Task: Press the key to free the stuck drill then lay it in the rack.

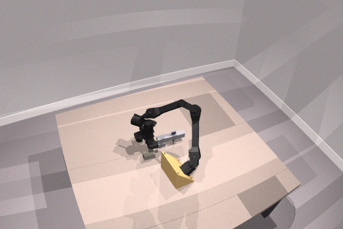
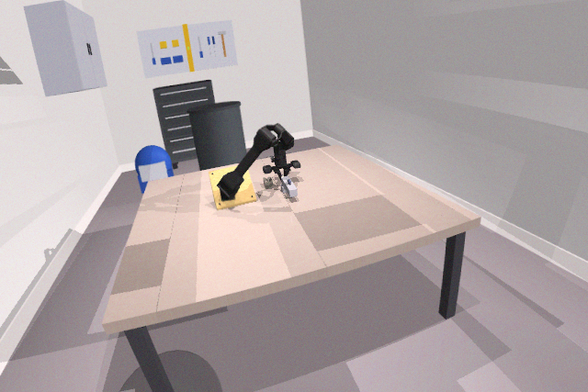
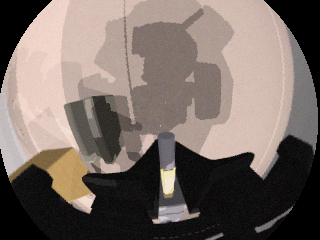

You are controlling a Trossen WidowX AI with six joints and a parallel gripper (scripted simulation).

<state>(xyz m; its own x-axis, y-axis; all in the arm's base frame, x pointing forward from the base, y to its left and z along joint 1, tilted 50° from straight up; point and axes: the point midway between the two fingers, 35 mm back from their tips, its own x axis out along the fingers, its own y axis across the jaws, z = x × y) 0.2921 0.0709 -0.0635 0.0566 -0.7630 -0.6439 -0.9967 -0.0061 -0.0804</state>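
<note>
Now: the drill 4 cm to the right of my gripper tip and 3 cm above it. From my gripper tip the other things lie so: light grey fixture block (1 cm behind, 14 cm to the right, 3 cm above); rack (7 cm behind, 3 cm to the left); blue key (1 cm behind, 16 cm to the right, 4 cm above).
</note>
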